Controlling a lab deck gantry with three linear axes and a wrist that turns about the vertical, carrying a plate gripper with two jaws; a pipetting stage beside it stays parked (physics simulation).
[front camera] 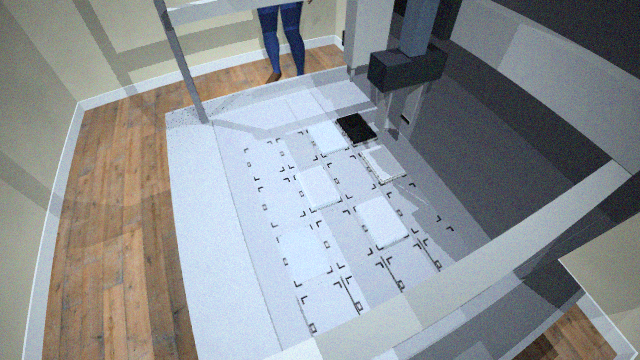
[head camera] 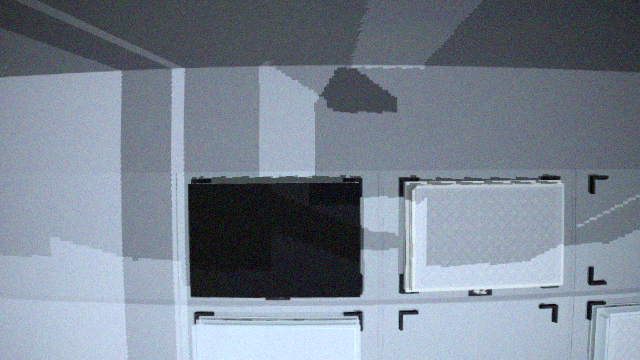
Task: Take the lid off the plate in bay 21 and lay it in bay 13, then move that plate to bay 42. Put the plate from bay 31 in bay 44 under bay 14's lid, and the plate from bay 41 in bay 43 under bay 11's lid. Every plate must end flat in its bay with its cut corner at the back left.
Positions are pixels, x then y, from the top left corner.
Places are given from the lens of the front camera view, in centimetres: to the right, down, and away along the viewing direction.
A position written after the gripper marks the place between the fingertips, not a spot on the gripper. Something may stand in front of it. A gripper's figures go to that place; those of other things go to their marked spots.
gripper [front camera: 392, 124]: 19, -14, 67
pale lid [front camera: 305, 258]: -3, 18, 61
pale plate [front camera: 318, 190]: 0, 3, 72
pale plate [front camera: 378, 217]: 15, 10, 67
